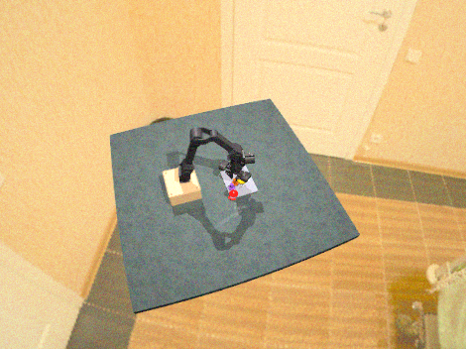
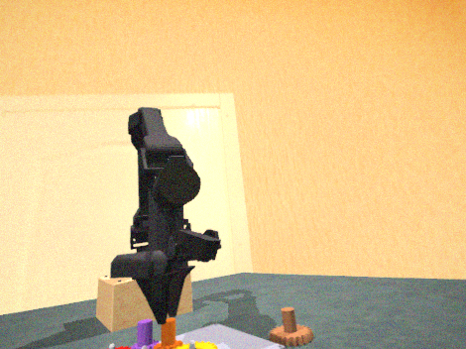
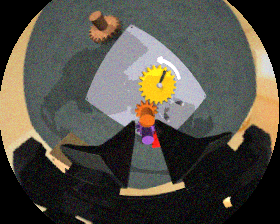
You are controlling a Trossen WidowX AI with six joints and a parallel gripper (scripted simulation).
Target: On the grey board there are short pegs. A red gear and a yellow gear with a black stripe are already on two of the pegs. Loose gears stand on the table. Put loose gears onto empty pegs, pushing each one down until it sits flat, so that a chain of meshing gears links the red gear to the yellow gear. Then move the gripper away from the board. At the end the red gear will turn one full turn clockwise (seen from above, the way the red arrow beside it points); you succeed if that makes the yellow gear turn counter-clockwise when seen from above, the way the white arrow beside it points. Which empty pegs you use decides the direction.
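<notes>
My gripper tip is 2 cm above the orange gear and 1 cm short of it. From my gripper tip the other things lie so: red gear: 7 cm to the right, 3 cm below, 2 cm behind; then yellow gear: 5 cm ahead, 3 cm below, 2 cm to the left; then purple gear: 3 cm to the right, 2 cm below, 2 cm behind.
</notes>
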